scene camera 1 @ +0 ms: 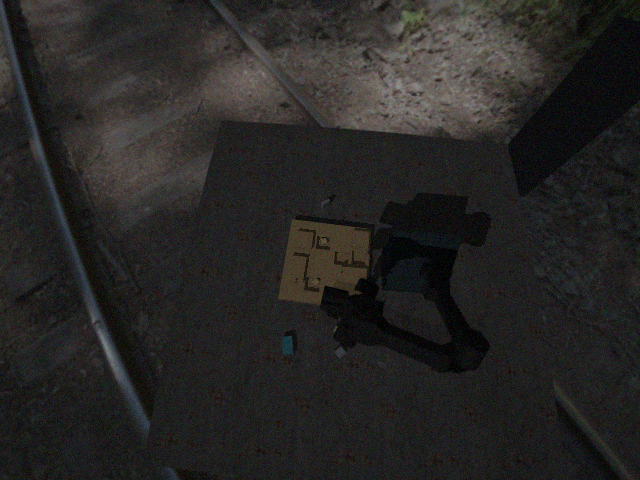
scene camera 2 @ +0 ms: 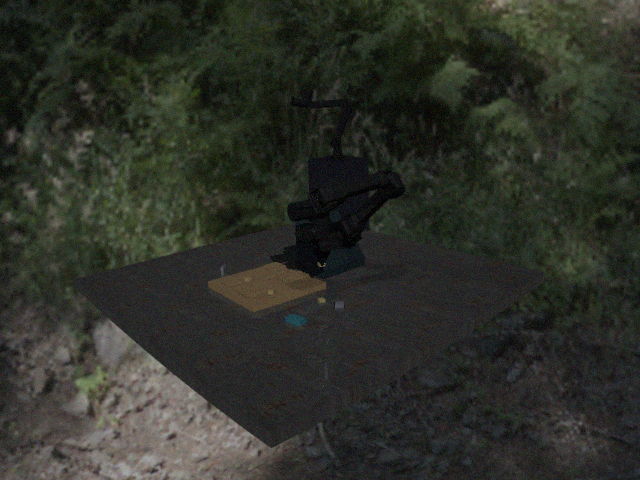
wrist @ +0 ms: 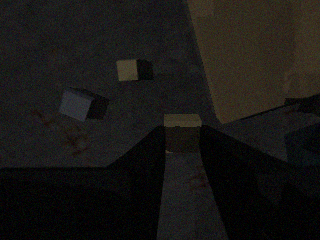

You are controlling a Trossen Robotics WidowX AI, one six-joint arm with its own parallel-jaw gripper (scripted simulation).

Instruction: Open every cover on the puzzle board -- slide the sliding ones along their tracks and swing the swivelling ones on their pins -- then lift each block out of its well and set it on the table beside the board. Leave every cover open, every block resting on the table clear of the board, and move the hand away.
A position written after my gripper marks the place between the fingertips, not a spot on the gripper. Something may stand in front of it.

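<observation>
There is a tan puzzle board (scene camera 1: 324, 262) in the scene, and I find the board (scene camera 2: 263, 279) from another camera too. My wrist view also shows me the board (wrist: 250, 61). In that same wrist view I see my gripper (wrist: 181, 132).
</observation>
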